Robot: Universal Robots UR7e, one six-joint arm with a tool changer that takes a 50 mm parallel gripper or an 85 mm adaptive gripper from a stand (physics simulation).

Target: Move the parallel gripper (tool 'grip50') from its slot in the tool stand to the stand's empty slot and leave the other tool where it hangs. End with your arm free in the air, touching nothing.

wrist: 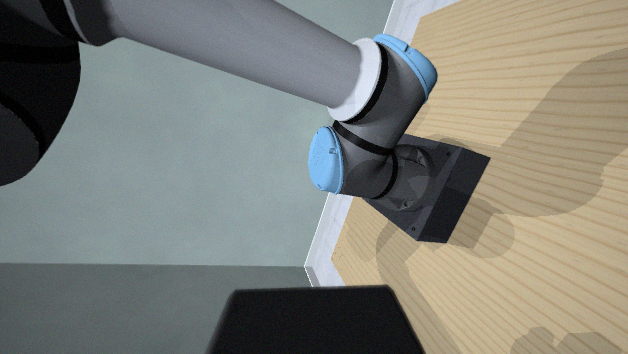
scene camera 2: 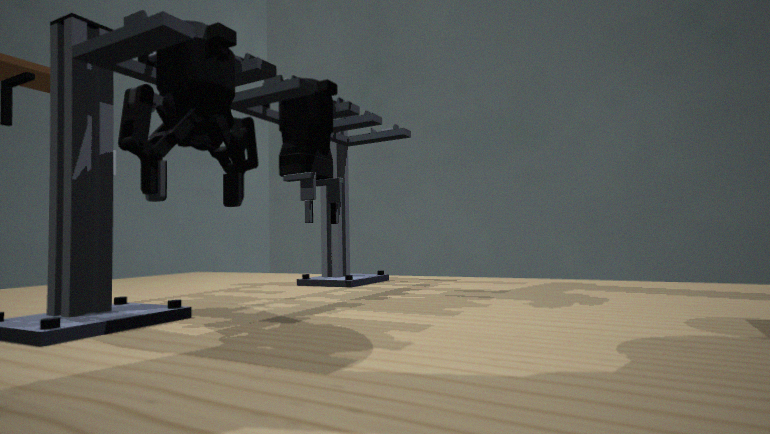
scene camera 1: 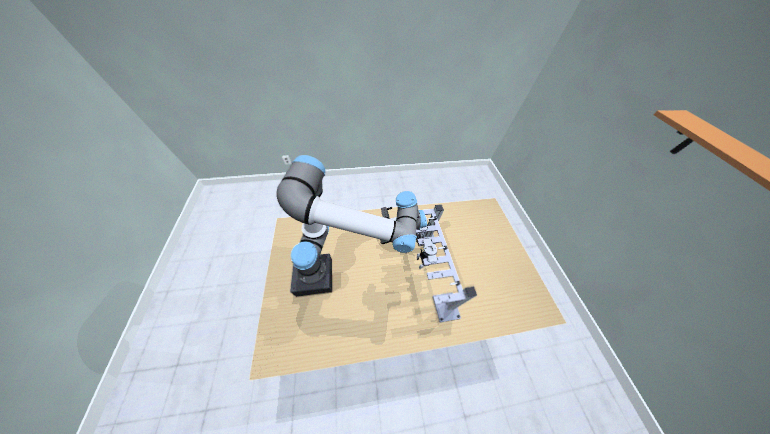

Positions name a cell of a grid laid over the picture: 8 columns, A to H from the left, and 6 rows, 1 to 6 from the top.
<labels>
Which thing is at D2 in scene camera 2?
A parallel gripper.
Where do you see a tool stand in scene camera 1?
E5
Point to a tool stand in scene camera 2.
A1
</labels>
